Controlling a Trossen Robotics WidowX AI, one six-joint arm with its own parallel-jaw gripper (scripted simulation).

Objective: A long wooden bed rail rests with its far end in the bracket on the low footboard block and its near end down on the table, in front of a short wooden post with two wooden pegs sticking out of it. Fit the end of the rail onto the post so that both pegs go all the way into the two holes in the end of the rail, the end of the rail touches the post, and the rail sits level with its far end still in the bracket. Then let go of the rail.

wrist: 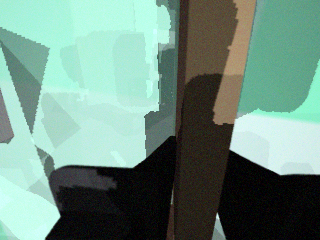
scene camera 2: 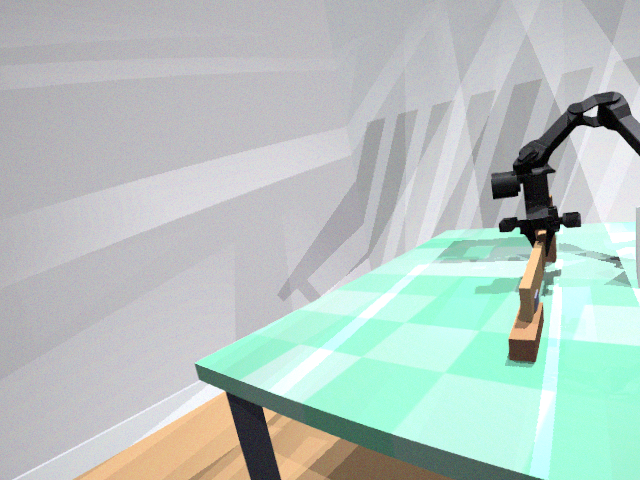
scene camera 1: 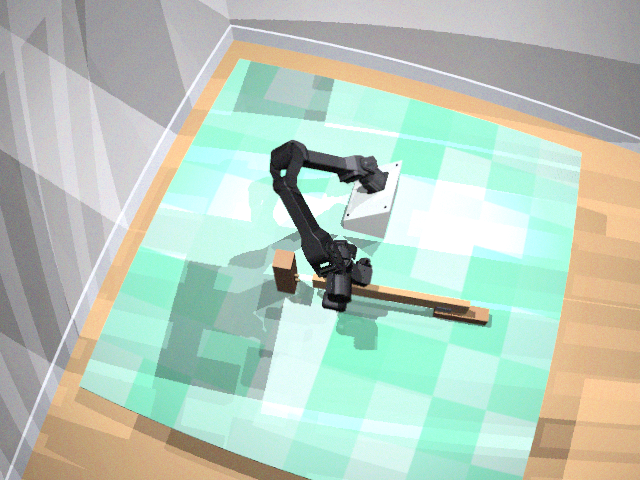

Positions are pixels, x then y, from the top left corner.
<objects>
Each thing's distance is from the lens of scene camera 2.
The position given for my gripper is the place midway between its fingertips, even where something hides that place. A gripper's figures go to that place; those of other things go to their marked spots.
my gripper (scene camera 2: 542, 256): 1.07 m
wooden bed rail (scene camera 2: 534, 272): 0.79 m
</objects>
